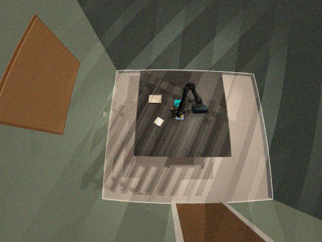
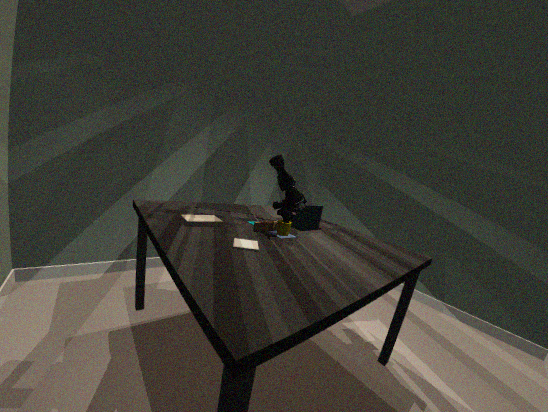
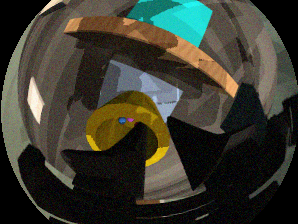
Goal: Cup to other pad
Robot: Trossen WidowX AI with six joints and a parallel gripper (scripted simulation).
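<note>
Right now my gripper tip is 50 mm above the light blue pad, 30 mm short of it and 10 mm to the right of it. From my gripper tip the other things lie so: wooden bar (80 mm to the right, 30 mm below, 30 mm ahead); teal pad (170 mm to the right, 50 mm below, 40 mm ahead); yellow cup (20 mm ahead, 10 mm to the left).
</note>
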